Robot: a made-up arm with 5 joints.
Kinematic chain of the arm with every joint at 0, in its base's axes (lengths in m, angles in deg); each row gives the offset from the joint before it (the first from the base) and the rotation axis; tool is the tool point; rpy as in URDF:
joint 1: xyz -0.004 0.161 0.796 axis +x
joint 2: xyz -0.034 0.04 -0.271 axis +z
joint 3: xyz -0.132 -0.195 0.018 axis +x
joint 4: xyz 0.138 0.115 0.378 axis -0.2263 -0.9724 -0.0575
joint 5: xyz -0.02 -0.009 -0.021 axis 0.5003 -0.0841 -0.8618
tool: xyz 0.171 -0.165 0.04 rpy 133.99 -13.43 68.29
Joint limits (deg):
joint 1: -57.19..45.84
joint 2: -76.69..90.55
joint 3: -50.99..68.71
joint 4: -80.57..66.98
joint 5: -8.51..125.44
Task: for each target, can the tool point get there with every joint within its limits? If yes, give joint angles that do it. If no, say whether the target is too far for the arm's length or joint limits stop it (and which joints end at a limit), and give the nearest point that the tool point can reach.
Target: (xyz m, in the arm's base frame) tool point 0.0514 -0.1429 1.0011
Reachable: yes | joints -21.64 9.62 12.15 46.18 47.72
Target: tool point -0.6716 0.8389 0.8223
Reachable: no: joint limits stop it (at a limit: joint 2, joint 4, joint 5) | nearest point -0.4728 0.4334 0.8066 | short by 0.452 m
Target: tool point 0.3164 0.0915 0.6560
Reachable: yes | joints 32.39 64.60 24.26 45.79 81.50
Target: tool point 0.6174 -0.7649 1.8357
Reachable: no: too far | nearest point 0.2659 -0.2540 1.2620 | short by 0.845 m
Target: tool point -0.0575 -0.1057 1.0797
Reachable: yes | joints -44.94 -8.53 20.43 -6.21 35.29
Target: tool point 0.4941 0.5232 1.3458
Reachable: no: joint limits stop it (at a limit: joint 1, joint 4, joint 5) | nearest point 0.3482 0.2796 1.0890 | short by 0.383 m
